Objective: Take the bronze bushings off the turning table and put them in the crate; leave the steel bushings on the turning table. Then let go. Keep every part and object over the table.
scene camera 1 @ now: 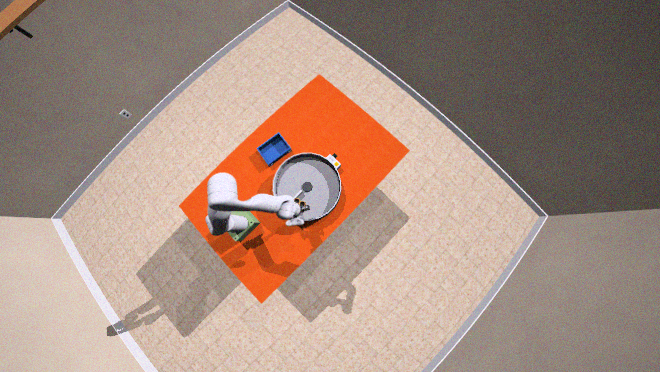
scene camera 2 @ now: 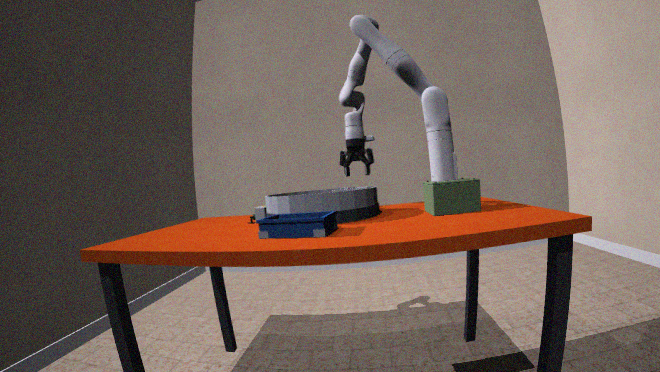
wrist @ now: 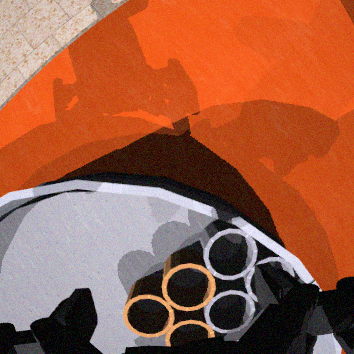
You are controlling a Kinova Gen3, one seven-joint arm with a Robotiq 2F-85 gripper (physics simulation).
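Places are measured from the arm's base along level axes (x ahead, y left, z up), in millimetres.
Pixels of known places: gripper, fingertip midpoint: [scene camera 2: 357, 175] [wrist: 173, 295]; arm's base at its link origin: [scene camera 1: 240, 223] [scene camera 2: 444, 180].
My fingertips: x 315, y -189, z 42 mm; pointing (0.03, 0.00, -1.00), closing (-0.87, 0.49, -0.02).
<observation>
For each thing: its top centre in the pictures, then the offset to it from my fingertips. "spot": a spot on its surface instead. Level surfaces: height alone.
- blue crate at its top centre: [scene camera 2: 297, 215] [scene camera 1: 273, 148] dx +147, dy +440, dz -97 mm
- dark central hub at its top centre: [scene camera 1: 307, 186] dx +138, dy +89, dz -86 mm
- thin bar at a spot on its surface: [scene camera 1: 300, 194] spot: dx +73, dy +80, dz -81 mm
- small white box at a spot on its surface: [scene camera 2: 260, 212] spot: dx +365, dy +149, dz -107 mm
- orange table at its surface level: dz -147 mm
My gripper [scene camera 2: 358, 174] [wrist: 173, 295] is open and empty, pointing down above the rim of the grey turning table [scene camera 1: 295, 175] [scene camera 2: 320, 202] [wrist: 50, 240]. Three bronze bushings [wrist: 189, 265] [wrist: 149, 297] [wrist: 190, 322] stand upright in a cluster on it, open ends up; the lowest in the wrist view is partly hidden by the gripper. Steel bushings [wrist: 230, 231] [wrist: 229, 292] [wrist: 274, 259] stand beside them, nearer the rim; the right one is partly behind the right finger. The blue crate [scene camera 1: 268, 141] [scene camera 2: 295, 229] stands beside the turning table, away from the gripper.
The turning table has a raised wall, a dark central hub [scene camera 1: 307, 187] and a thin bar [scene camera 1: 300, 194] beside the bushings. A small white box [scene camera 1: 331, 159] [scene camera 2: 260, 212] sits at its outer side. The arm's green base block [scene camera 1: 252, 224] [scene camera 2: 452, 197] stands on the orange table [scene camera 1: 350, 120] [scene camera 2: 400, 234].
</observation>
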